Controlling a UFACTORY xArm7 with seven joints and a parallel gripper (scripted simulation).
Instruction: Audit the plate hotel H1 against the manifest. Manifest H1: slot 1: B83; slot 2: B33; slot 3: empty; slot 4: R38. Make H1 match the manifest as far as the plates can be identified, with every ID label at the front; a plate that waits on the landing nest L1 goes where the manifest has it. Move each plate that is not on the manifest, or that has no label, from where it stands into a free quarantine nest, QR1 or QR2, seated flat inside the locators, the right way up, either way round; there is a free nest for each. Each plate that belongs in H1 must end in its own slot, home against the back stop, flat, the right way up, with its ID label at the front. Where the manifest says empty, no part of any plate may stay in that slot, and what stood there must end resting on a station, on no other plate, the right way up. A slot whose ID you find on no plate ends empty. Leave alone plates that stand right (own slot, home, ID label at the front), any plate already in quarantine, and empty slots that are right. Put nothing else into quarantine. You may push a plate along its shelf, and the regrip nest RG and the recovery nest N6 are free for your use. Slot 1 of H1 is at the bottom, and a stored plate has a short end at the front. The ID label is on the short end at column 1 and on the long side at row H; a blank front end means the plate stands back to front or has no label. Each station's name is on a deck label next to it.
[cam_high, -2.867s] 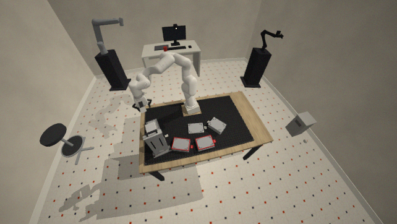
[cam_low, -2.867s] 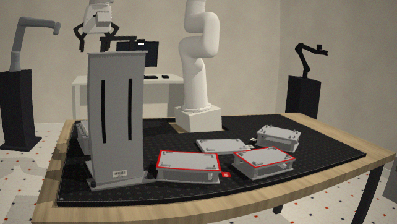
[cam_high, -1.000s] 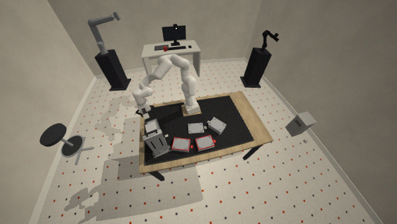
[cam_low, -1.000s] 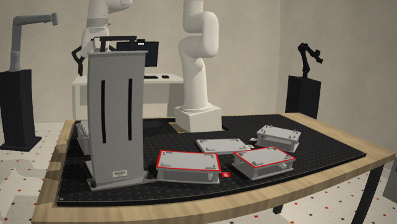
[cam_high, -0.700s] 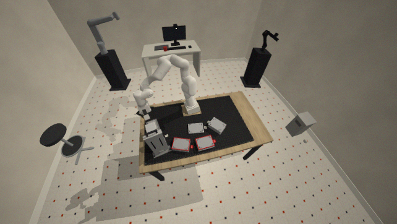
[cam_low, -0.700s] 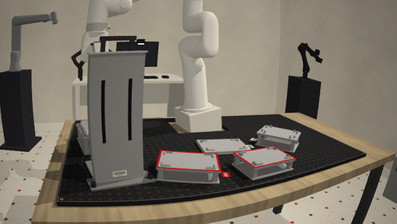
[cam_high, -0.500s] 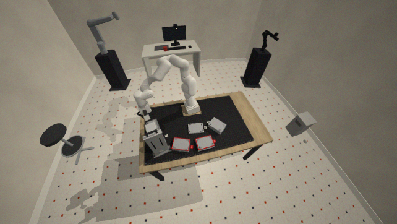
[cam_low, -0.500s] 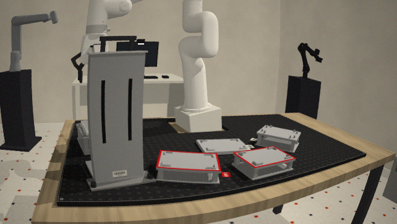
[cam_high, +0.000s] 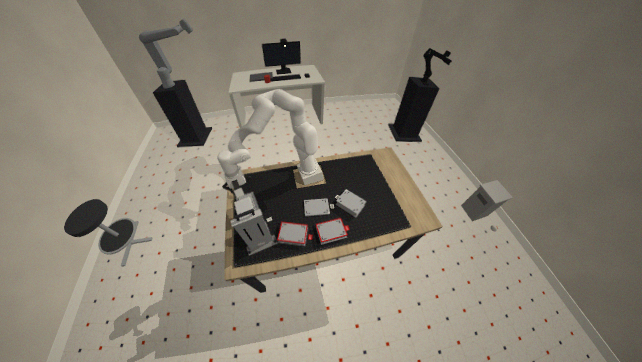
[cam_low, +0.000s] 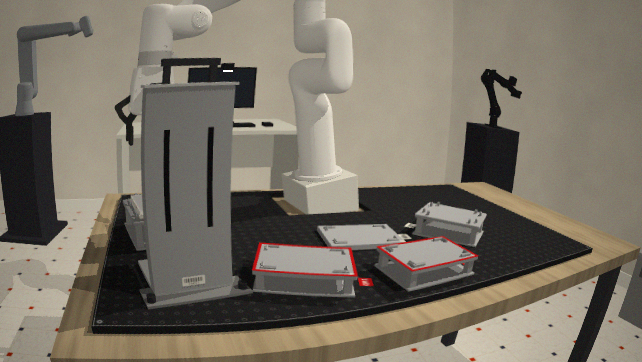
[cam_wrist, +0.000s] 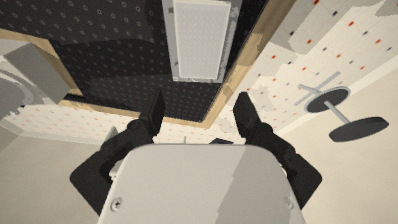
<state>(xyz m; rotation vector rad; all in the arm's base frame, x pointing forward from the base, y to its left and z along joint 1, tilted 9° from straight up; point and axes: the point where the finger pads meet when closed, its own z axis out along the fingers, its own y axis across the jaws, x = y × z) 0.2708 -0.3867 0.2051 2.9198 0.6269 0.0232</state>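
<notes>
Right now the regrip nest RG is 150 mm below my hand and 10 mm ahead of it. From my hand the other things lie so: black plate 180 mm ahead, 80 mm to the left, 40 mm below; then RG deck label 210 mm below, 90 mm behind, 40 mm to the right; then H1 deck label 210 mm below, 150 mm to the left, 90 mm ahead.
</notes>
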